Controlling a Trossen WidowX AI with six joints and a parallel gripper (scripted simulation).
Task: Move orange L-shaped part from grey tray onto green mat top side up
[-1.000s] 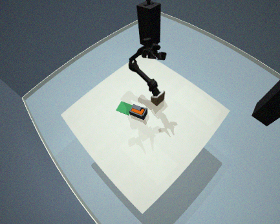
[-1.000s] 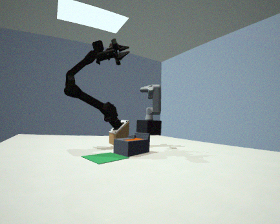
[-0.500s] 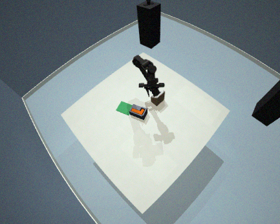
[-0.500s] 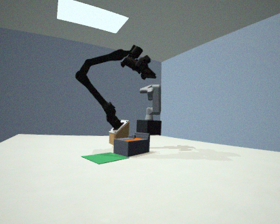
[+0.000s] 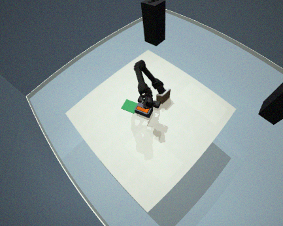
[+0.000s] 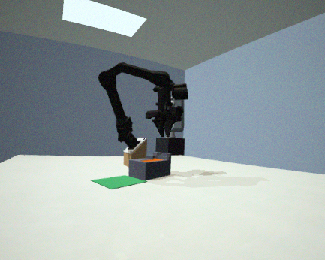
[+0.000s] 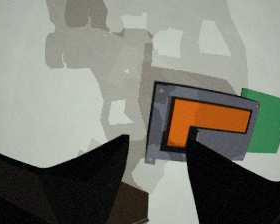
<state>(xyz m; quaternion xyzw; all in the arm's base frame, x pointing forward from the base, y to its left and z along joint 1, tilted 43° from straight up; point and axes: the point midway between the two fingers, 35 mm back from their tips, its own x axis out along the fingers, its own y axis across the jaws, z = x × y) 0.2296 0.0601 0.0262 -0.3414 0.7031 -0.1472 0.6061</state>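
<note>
Right now my gripper tip is 6 cm to the left of the orange L-shaped part and 11 cm above it. Also, from my gripper tip: green mat (5 cm ahead, 22 cm to the right, 17 cm below).
</note>
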